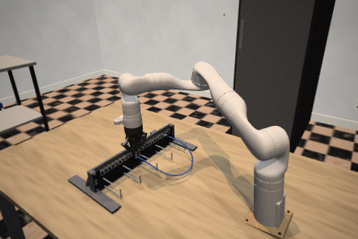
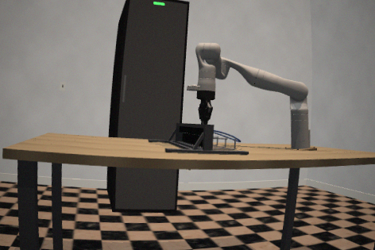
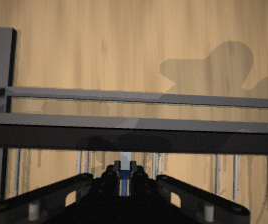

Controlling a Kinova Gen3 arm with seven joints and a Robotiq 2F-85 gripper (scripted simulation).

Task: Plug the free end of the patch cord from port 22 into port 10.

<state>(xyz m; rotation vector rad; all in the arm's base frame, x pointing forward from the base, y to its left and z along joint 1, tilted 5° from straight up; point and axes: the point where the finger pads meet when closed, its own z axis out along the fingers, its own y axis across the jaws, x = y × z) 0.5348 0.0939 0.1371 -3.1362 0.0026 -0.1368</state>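
The plug is 10 mm ahead of my hand and 10 mm below it.
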